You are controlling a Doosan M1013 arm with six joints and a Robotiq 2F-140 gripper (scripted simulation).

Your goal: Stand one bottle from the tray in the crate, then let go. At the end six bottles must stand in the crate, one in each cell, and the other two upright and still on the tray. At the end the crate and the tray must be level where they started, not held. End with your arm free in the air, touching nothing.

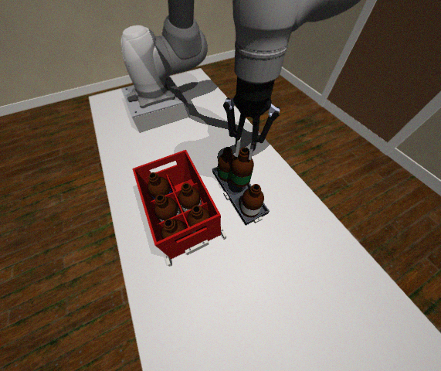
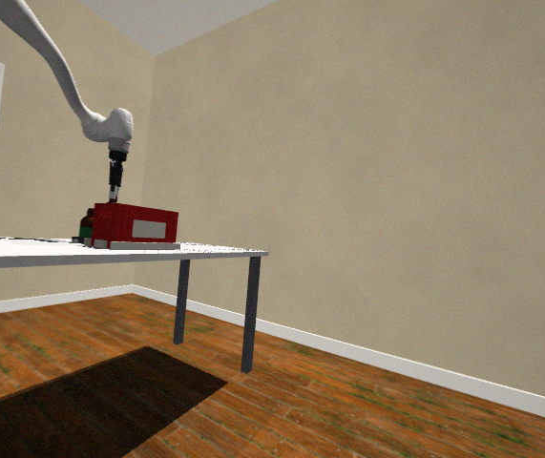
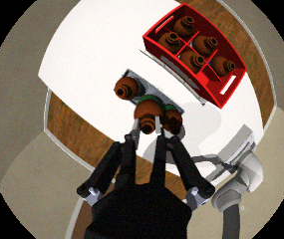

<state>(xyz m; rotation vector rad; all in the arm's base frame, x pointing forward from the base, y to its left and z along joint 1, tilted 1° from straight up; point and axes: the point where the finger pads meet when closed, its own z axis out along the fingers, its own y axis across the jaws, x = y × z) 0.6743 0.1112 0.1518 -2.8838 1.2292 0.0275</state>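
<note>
The bottle lies 90 mm below my hand. The rest, counted from my hand: red crate (240 mm to the right, 170 mm below, 20 mm behind); then dark tray (240 mm below).
</note>
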